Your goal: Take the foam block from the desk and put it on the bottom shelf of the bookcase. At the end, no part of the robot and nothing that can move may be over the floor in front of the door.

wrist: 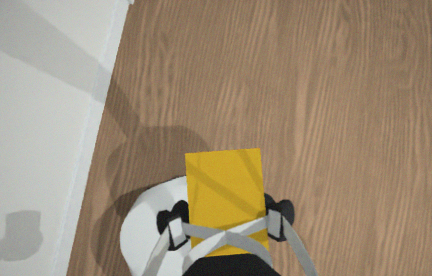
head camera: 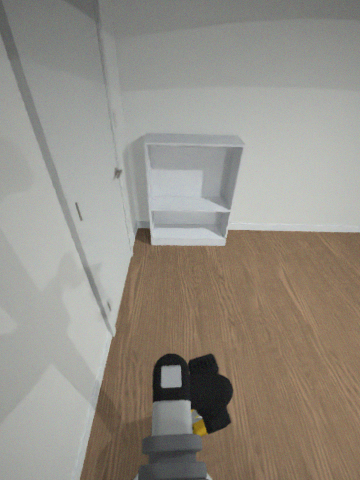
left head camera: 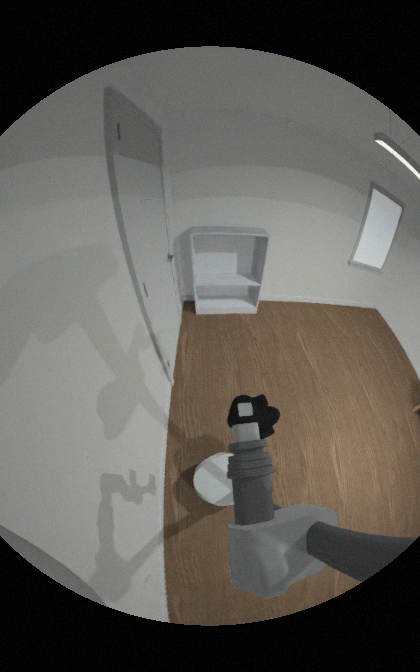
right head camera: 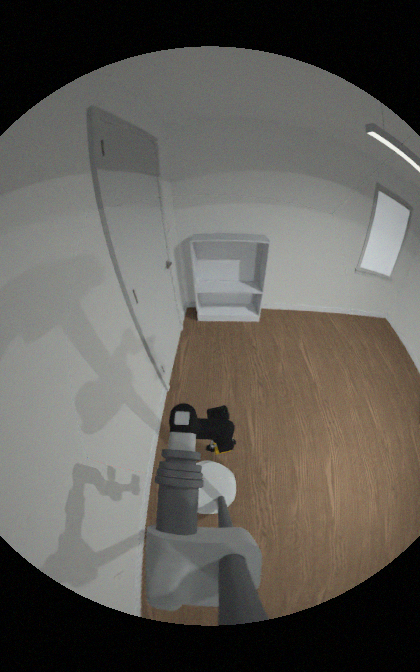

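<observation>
The yellow foam block is between the two fingertips of my gripper in the wrist view, held above the wood floor. A bit of the block also shows in the head view and the right head view, below the black gripper body. My gripper is shut on it. The white bookcase stands against the far wall, well ahead of the gripper. Its bottom shelf looks bare. The desk does not show.
The closed door is in the left wall, near the bookcase, with its floor stretch ahead and left of my gripper. A white rounded body, seemingly my base, is below the wrist, close to the left wall.
</observation>
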